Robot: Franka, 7 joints.
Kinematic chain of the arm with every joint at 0, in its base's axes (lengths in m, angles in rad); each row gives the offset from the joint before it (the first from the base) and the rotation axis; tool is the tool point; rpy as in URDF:
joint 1: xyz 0 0 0.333 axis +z
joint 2: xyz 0 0 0 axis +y
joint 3: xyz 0 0 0.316 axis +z
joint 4: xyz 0.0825 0 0 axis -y
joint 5: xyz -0.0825 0 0.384 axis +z
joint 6: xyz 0 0 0 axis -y
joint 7: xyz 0.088 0 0 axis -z
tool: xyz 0 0 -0.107 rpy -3.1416 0 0
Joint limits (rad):
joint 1: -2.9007..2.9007
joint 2: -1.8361..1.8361
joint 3: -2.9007..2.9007
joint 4: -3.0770..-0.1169
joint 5: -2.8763..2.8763
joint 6: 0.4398..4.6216
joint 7: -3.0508..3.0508
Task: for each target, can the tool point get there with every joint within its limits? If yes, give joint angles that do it. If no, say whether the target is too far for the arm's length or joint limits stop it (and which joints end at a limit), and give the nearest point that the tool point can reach.
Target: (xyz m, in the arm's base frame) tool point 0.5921 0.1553 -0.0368
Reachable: yes | joints 0.0856 1.3868 0.4892 -1.2736 -1.6089 1.2150 0.5799
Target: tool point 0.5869 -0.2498 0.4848
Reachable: yes | joints -1.5328 0.4097 1.2887 -1.8767 -2.0250 2.2850 0.1128
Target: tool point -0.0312 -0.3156 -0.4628
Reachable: no: joint limits stop it (at a limit: joint 2) | nearest point -0.0307 -0.3101 -0.3600 | short by 0.103 m
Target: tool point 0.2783 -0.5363 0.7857
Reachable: yes | joints -1.9785 0.0768 0.9018 -1.3902 1.0736 2.2986 -0.3818
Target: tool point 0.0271 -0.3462 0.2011
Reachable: yes | joints -0.3945 -0.0201 -1.0175 -2.7373 2.1272 2.7138 0.9293
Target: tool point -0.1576 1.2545 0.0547
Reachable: no: too far | nearest point -0.1044 0.8313 0.1486 | short by 0.437 m
